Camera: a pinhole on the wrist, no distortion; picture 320 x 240 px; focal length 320.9 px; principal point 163.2 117.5 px. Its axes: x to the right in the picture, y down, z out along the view. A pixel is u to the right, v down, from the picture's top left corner.
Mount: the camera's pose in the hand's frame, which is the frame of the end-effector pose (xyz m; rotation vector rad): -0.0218 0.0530 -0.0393 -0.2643 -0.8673 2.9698
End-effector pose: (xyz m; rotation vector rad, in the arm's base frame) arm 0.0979 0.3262 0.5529 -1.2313 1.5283 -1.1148
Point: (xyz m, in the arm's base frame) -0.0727 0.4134 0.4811
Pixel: behind the camera
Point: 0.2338 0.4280 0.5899
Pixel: 274.3 132.2
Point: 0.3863 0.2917 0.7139
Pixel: 107.9 185.4
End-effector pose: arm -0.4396 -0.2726 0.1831 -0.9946 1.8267 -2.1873
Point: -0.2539 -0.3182 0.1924
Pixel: 247.8 106.2
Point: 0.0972 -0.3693 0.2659
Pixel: 294.8 115.9
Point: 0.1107 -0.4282 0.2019
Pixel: 295.8 65.2
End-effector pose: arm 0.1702 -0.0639 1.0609 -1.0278 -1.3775 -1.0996
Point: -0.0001 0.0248 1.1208
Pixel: outside the picture
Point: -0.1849 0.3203 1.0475
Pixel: 82.0 121.7
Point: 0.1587 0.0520 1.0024
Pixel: 175.0 22.8
